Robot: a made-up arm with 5 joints. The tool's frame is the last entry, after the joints.
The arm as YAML. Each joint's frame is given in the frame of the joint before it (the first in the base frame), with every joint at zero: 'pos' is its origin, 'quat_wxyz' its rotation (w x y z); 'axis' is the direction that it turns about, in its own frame. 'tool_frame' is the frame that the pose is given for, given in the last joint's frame.
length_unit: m
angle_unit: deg
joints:
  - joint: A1
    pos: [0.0, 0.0, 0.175]
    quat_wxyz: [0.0, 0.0, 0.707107, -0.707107]
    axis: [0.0, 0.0, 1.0]
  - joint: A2
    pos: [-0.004, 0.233, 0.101]
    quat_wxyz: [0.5, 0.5, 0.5, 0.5]
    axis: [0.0, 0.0, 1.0]
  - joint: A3
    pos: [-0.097, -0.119, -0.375]
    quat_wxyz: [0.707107, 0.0, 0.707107, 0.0]
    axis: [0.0, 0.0, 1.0]
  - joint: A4
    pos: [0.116, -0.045, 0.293]
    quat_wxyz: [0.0, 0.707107, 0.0, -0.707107]
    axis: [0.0, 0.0, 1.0]
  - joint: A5
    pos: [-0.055, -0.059, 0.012]
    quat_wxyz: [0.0, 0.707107, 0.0, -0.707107]
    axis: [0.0, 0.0, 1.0]
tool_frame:
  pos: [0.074, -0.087, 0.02]
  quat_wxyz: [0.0, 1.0, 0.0, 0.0]
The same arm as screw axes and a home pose.
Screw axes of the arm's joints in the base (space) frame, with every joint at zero. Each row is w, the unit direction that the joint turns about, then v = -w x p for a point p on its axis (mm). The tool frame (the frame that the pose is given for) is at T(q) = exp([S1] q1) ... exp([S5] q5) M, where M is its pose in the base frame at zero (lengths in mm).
S1: w 0 -1 0 v 175.0 0.0 0.0
S2: w -1 0 0 v 0.0 58.0 -101.0
S3: w 0 0 -1 v -18.0 379.0 0.0
S4: w -1 0 0 v 0.0 254.0 63.0
S5: w 0 0 -1 v -4.0 483.0 0.0
M: xyz 557.0 91.0 -329.0 (mm) rpy 0.0000 0.0000 0.0000 (rad, as in URDF)

